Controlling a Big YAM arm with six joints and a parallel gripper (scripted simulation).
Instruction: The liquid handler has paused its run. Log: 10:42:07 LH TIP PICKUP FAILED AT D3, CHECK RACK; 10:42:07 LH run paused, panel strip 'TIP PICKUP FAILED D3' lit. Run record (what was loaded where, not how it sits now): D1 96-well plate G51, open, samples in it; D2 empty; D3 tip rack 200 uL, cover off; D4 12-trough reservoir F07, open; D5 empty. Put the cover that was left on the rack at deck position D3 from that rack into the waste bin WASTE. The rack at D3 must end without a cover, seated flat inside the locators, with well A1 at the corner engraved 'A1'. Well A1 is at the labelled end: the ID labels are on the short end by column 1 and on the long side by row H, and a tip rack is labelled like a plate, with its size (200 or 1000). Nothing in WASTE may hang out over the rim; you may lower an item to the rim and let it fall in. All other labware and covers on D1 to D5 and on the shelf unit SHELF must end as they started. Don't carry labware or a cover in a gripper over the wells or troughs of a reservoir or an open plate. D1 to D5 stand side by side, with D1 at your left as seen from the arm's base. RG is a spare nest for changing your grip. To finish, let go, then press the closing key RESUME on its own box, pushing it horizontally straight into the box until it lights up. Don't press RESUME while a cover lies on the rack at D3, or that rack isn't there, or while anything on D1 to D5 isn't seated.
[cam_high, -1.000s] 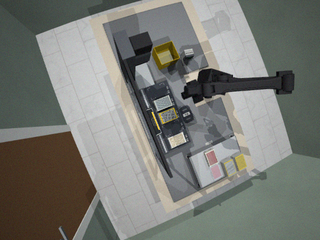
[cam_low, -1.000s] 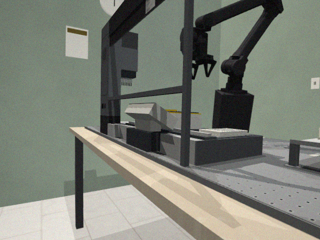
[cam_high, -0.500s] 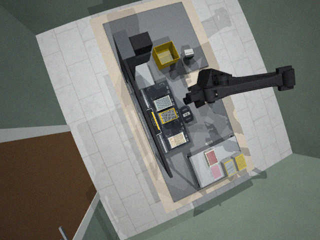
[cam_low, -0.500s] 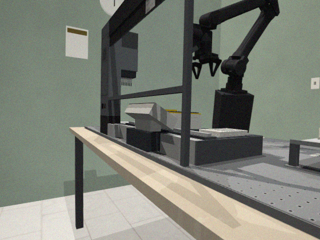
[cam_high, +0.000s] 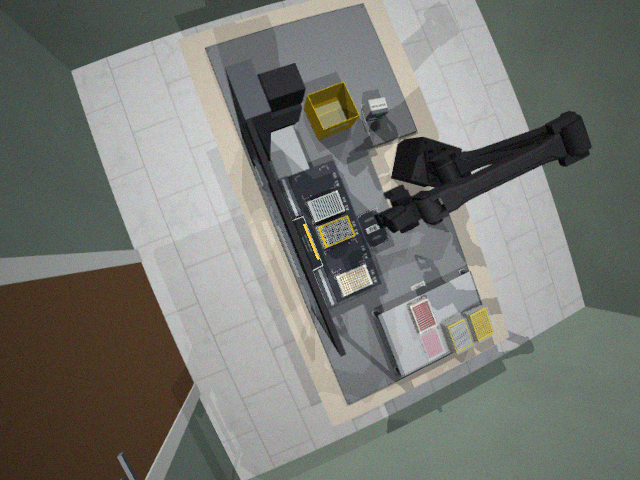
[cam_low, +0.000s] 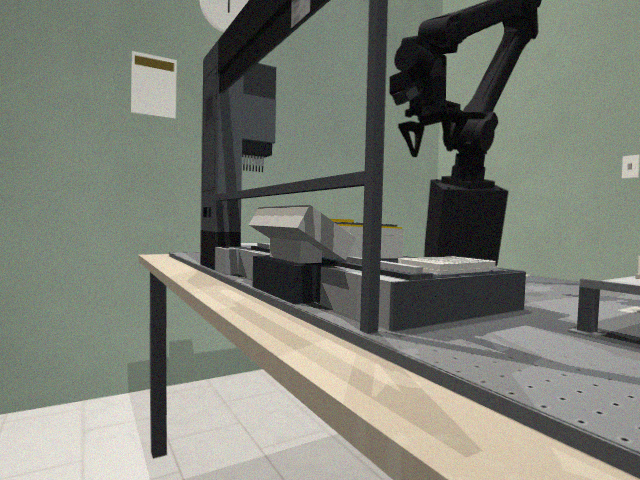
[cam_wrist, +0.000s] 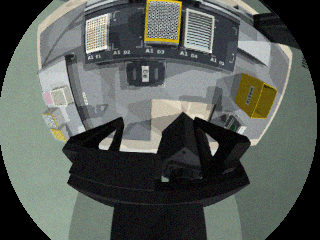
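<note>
Right now my hand is 180 mm above the yellow-framed tip rack, 170 mm short of it and 20 mm to the right of it. From my hand the other things lie so: gantry post: 310 mm to the left, 310 mm ahead, 50 mm below; then cream plate: 230 mm to the left, 220 mm below, 130 mm ahead; then resume box: 410 mm to the right, 220 mm below, 100 mm behind.
</note>
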